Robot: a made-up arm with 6 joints.
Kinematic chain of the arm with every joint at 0, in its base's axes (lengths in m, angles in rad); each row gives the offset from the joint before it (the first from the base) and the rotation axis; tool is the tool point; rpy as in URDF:
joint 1: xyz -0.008 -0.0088 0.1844 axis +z
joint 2: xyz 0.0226 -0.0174 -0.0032 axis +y
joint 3: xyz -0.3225 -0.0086 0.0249 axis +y
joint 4: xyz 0.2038 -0.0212 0.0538 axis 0.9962 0 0.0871
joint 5: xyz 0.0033 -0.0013 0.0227 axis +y
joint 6: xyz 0.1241 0.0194 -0.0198 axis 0.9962 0 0.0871
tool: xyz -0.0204 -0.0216 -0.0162 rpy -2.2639 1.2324 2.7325
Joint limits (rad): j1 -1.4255..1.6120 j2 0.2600..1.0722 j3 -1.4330..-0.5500 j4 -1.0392..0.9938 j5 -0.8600..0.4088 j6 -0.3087..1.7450
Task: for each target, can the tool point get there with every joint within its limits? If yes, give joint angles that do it. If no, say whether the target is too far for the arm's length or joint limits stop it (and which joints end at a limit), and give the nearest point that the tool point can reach.
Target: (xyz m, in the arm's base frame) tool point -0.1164 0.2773 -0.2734
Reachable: no: joint limits stop it (at a limit: joint 1, joint 2, joint 3, joint 6) | nearest point 0.0157 0.1308 0.3260 | short by 0.631 m
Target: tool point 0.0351 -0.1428 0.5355
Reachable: yes | joints -0.8045 0.8398 -1.0266 -0.8246 -0.0507 0.5475
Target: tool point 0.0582 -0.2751 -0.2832
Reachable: no: joint limits stop it (at a limit: joint 2, joint 3, joint 5, joint 6) | nearest point 0.0268 -0.1489 0.3233 | short by 0.620 m
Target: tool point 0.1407 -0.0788 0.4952
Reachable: yes | joints -0.2777 0.8932 -0.8933 -0.7281 -0.3146 1.3249
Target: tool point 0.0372 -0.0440 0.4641
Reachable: yes | joints 0.2947 0.4101 -0.6322 0.0665 -0.2498 0.2271
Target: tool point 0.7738 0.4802 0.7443
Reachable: no: too far | nearest point 0.1853 0.1121 0.5657 | short by 0.717 m
